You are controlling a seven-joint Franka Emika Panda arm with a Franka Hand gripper.
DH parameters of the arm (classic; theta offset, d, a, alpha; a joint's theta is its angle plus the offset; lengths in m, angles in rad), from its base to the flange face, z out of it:
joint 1: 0 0.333 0 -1.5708
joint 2: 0 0 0 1.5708
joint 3: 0 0.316 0.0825 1.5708
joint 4: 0 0 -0.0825 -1.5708
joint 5: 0 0.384 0 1.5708
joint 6: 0 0 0.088 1.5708
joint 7: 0 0.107 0 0
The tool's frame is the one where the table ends.
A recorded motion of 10 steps. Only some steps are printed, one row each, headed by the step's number.
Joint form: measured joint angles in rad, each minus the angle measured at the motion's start. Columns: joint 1, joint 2, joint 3, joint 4, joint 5, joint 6, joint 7.
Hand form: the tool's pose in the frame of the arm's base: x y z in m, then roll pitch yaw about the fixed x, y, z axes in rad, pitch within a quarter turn. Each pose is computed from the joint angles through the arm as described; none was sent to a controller.
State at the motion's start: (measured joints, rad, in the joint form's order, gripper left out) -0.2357 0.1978 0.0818 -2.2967 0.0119 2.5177 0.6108
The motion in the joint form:
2: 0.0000 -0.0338 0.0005 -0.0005 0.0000 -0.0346 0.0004
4: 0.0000 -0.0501 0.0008 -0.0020 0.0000 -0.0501 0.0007
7: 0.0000 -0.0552 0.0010 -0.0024 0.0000 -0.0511 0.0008
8: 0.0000 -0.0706 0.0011 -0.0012 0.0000 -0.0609 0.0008
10: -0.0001 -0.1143 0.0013 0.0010 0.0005 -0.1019 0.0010
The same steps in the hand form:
2: 0.5228 -0.0808 0.2799 -3.1117 -0.0062 -0.7753
4: 0.5215 -0.0804 0.2865 -3.1130 -0.0063 -0.7749
7: 0.5215 -0.0803 0.2890 -3.1112 -0.0095 -0.7748
8: 0.5215 -0.0803 0.2967 -3.1082 -0.0157 -0.7746
10: 0.5192 -0.0799 0.3167 -3.1078 -0.0212 -0.7744

